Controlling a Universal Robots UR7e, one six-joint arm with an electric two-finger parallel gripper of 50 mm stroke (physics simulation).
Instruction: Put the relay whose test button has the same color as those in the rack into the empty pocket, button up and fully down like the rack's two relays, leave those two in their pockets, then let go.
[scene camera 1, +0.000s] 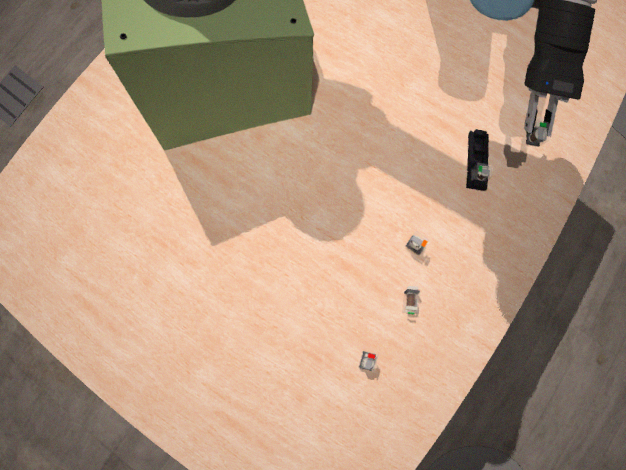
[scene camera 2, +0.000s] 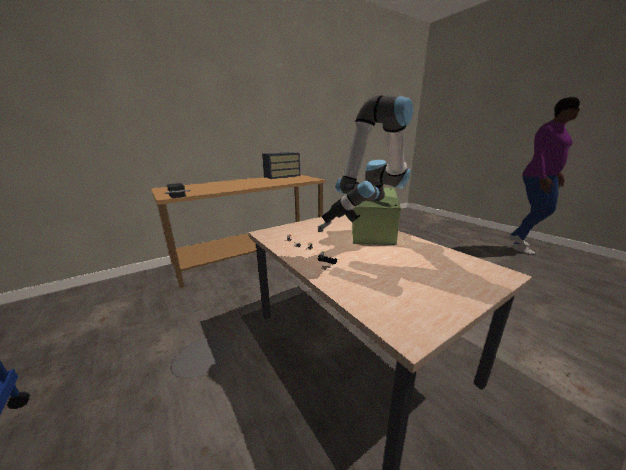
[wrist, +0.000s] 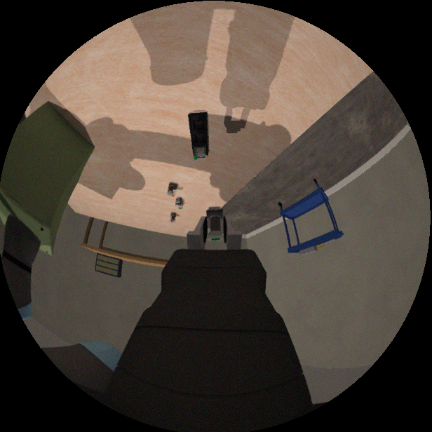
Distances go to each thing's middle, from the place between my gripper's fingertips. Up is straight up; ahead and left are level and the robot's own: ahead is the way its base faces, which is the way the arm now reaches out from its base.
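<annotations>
Black rack (scene camera 1: 478, 141): 190 mm below my hand, 10 mm left of it, 40 mm behind.
</annotations>
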